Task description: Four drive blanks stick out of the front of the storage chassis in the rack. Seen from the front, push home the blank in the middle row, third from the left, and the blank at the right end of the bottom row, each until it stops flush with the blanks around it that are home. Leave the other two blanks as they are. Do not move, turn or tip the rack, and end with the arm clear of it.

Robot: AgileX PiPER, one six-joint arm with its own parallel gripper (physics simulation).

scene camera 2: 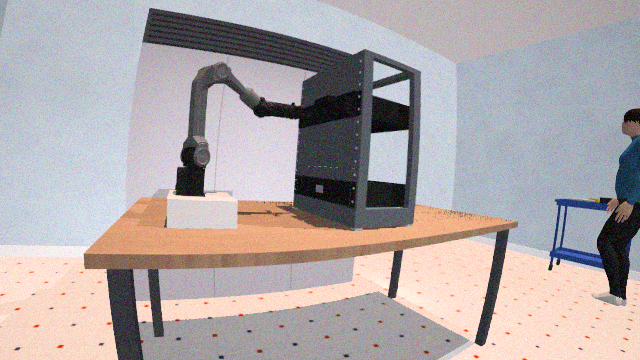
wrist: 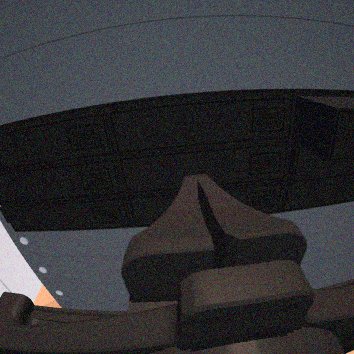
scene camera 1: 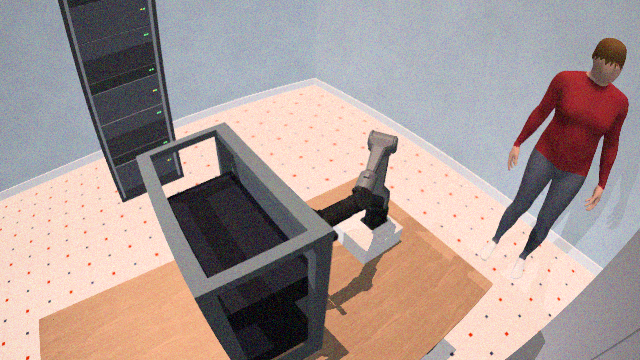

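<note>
The grey rack [scene camera 1: 260, 180] [scene camera 2: 366, 150] stands upright on the table. The black storage chassis [scene camera 1: 225, 220] [scene camera 2: 345, 107] [wrist: 165, 120] is in its upper part, with three rows of blanks showing in the wrist view. One top-row blank [wrist: 317, 127] sticks out at the right of the wrist view. The middle-row blank third from the left is too dark and partly out of view to judge. The bottom-right blank does not show in the wrist view. My gripper [scene camera 2: 303, 111] [wrist: 195, 189] is shut and empty, its tips at the chassis front over the second column. Contact cannot be told.
A lower black unit [scene camera 2: 340, 192] sits in the rack. The arm's white base block [scene camera 1: 372, 250] [scene camera 2: 201, 212] stands on the wooden table [scene camera 1: 415, 285] [scene camera 2: 280, 240]. A tall server rack [scene camera 1: 164, 100], a blue cart [scene camera 2: 580, 204] and people stand away from the table.
</note>
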